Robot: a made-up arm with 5 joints.
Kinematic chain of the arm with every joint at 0, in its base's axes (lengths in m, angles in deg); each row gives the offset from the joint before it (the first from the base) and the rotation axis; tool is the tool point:
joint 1: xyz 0 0 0.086 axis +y
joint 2: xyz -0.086 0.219 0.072 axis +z
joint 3: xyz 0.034 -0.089 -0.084 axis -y
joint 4: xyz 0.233 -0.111 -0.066 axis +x
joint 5: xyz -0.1 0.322 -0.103 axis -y
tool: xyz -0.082 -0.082 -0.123
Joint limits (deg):
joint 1: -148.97..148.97
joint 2: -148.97..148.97
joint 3: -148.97..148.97
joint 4: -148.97..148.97
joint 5: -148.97..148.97
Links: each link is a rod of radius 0.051 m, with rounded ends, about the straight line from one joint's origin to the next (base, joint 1, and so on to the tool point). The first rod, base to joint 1, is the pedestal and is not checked.
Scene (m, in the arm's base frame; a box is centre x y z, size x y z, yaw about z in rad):
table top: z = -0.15
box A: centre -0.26 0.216 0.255 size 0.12 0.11 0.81 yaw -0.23
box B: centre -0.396 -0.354 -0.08 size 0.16 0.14 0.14 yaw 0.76
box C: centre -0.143 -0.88 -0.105 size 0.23 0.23 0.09 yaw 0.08
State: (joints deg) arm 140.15 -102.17 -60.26 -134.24 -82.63
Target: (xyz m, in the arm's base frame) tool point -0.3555 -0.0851 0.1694
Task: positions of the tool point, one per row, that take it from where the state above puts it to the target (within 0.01 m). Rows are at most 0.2 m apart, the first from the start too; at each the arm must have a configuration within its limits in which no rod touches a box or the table.
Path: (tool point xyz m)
1: 0.1677 0.3422 0.5552
2: 0.0327 0.2235 0.5986
3: -0.1159 0.1023 0.5686
4: -0.2501 0.0279 0.4764
5: -0.3358 -0.0362 0.3352
6: -0.3555 -0.0851 0.1694

